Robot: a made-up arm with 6 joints.
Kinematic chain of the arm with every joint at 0, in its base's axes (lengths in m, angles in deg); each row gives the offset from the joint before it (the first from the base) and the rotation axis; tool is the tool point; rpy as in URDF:
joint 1: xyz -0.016 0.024 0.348 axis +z
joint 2: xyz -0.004 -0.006 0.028 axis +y
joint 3: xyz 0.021 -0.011 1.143 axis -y
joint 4: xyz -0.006 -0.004 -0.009 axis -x
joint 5: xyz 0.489 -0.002 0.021 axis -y
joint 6: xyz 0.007 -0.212 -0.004 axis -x
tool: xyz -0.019 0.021 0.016 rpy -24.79 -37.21 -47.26
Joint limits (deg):
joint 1: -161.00..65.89
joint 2: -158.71..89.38
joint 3: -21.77..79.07
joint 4: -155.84..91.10
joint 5: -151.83..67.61
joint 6: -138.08..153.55
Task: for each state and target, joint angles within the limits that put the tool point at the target. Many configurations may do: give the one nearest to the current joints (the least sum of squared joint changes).
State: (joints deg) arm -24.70 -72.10 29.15 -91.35 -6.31 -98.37
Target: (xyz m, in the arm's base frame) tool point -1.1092 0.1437 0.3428
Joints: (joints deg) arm -9.40 -120.11 7.25 -89.29 -5.44 -98.53
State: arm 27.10 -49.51 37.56 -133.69 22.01 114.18
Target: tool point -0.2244 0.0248 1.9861
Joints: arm 34.45 -15.75 79.07 -129.21 38.54 115.73
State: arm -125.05 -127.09 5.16 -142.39 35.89 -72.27
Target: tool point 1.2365 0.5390 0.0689
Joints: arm -150.59 -123.28 33.89 -154.09 36.40 -73.17
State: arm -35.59 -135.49 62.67 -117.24 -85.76 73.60
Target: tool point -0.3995 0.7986 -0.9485
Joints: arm -59.73 -158.54 75.98 -123.57 -85.43 73.02
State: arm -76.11 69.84 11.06 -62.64 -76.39 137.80
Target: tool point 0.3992 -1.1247 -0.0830
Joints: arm -63.11 87.74 28.99 -61.09 -76.77 137.50
